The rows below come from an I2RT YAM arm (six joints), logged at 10 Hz.
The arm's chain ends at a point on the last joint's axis. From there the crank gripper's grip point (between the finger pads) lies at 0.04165 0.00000 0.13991 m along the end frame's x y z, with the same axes.
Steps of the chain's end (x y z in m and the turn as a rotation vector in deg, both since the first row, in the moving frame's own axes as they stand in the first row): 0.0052, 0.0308, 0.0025, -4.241, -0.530, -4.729; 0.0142, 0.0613, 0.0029, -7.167, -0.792, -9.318; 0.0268, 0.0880, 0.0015, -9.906, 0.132, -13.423; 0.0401, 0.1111, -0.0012, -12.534, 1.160, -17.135; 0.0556, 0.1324, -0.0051, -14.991, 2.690, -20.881; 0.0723, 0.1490, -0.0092, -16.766, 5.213, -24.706; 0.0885, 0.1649, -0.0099, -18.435, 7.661, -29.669; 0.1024, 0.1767, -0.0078, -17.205, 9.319, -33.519; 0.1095, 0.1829, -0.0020, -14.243, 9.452, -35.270
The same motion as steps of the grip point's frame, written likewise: 0.0042, 0.0378, 0.0026, -4.241, -0.530, -4.729; 0.0131, 0.0721, 0.0028, -7.167, -0.792, -9.318; 0.0288, 0.1022, 0.0002, -9.906, 0.132, -13.423; 0.0455, 0.1283, -0.0040, -12.534, 1.160, -17.135; 0.0657, 0.1517, -0.0099, -14.991, 2.690, -20.881; 0.0891, 0.1677, -0.0167, -16.766, 5.213, -24.706; 0.1115, 0.1813, -0.0200, -18.435, 7.661, -29.669; 0.1279, 0.1856, -0.0184, -17.205, 9.319, -33.519; 0.1330, 0.1837, -0.0113, -14.243, 9.452, -35.270
